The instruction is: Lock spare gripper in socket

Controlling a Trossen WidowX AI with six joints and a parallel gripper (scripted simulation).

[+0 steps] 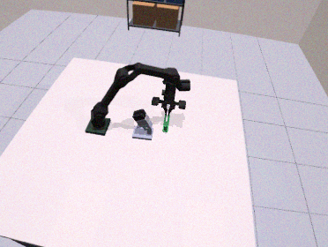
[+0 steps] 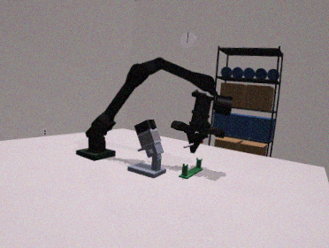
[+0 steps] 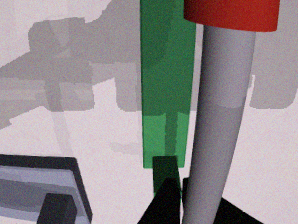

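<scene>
My gripper tip is now 50 mm above the green cradle and 10 mm to the right of it. From my gripper tip the other things lie so: grey mount (120 mm behind, 70 mm to the right, 30 mm below); then spare gripper (140 mm behind, 80 mm to the right, 40 mm above).
</scene>
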